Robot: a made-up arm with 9 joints. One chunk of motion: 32 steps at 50 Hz.
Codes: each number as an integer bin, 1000 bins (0 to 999) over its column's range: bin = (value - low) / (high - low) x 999, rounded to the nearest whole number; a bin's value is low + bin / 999 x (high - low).
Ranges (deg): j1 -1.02..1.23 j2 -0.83..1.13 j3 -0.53..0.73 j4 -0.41..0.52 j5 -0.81..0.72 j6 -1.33..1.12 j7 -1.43..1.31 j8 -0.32..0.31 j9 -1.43..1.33
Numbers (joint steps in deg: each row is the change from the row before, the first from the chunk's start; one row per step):
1: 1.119 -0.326 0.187 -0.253 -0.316 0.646 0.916 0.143 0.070
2: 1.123 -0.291 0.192 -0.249 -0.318 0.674 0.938 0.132 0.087
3: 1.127 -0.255 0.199 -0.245 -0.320 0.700 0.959 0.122 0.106
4: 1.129 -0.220 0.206 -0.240 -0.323 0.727 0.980 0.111 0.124
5: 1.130 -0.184 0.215 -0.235 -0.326 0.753 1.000 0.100 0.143
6: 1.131 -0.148 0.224 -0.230 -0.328 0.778 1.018 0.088 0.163
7: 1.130 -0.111 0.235 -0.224 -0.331 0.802 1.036 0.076 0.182
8: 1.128 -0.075 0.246 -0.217 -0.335 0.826 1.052 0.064 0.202
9: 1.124 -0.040 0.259 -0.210 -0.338 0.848 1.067 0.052 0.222
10: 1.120 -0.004 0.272 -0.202 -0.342 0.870 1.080 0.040 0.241
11: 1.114 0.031 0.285 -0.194 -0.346 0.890 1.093 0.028 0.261
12: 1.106 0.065 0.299 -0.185 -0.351 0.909 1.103 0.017 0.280
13: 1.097 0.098 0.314 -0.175 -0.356 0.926 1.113 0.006 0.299
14: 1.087 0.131 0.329 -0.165 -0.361 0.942 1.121 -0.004 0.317
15: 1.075 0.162 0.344 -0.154 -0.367 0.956 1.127 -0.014 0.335
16: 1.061 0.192 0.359 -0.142 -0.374 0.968 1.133 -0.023 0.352
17: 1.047 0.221 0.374 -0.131 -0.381 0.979 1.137 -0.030 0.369
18: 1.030 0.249 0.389 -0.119 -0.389 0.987 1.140 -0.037 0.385
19: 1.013 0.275 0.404 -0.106 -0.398 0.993 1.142 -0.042 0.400
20: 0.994 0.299 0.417 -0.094 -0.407 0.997 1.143 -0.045 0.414
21: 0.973 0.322 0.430 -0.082 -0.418 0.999 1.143 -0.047 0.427
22: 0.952 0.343 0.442 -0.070 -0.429 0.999 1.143 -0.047 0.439
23: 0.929 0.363 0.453 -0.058 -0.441 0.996 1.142 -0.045 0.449
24: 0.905 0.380 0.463 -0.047 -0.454 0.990 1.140 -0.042 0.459
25: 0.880 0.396 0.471 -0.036 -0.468 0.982 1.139 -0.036 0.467
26: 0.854 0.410 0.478 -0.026 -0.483 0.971 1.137 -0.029 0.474
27: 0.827 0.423 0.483 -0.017 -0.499 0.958 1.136 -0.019 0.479
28: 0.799 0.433 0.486 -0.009 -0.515 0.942 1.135 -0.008 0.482
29: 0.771 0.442 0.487 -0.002 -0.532 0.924 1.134 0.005 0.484
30: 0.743 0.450 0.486 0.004 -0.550 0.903 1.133 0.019 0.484
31: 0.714 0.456 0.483 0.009 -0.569 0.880 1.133 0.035 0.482
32: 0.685 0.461 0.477 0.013 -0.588 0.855 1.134 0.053 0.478
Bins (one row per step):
1: 950 257 568 169 323 806 855 734 543
2: 951 275 572 173 321 817 863 717 549
3: 953 293 578 177 320 828 871 701 556
4: 954 311 584 183 318 839 879 683 562
5: 955 329 591 188 316 849 886 666 569
6: 955 348 598 193 315 860 893 647 577
7: 955 366 607 200 313 869 899 628 583
8: 954 385 615 207 310 879 905 609 591
9: 952 403 626 215 308 888 910 590 598
10: 950 421 636 223 306 897 915 571 605
11: 947 439 646 232 303 905 920 552 612
12: 944 456 657 242 300 913 924 534 619
13: 940 473 669 252 296 920 927 517 626
14: 936 490 681 263 293 926 930 501 632
15: 930 506 693 275 289 932 932 485 639
16: 924 521 705 288 285 937 934 471 645
17: 918 536 717 300 280 942 936 460 651
18: 910 550 729 313 275 945 937 449 657
19: 903 563 741 327 269 947 938 441 662
20: 894 575 751 339 263 949 938 436 667
21: 885 587 761 352 256 950 938 433 672
22: 876 598 771 365 249 950 938 433 676
23: 865 608 779 378 241 948 938 436 680
24: 855 617 787 390 232 946 937 441 684
25: 844 625 794 402 223 943 937 450 687
26: 832 632 799 412 214 938 936 461 689
27: 820 639 803 422 203 933 936 477 691
28: 808 644 806 431 193 926 935 495 692
29: 795 648 806 438 182 919 935 515 693
30: 783 652 806 445 170 911 934 538 693
31: 770 655 803 450 157 901 934 563 692
32: 757 658 798 454 145 891 935 591 691

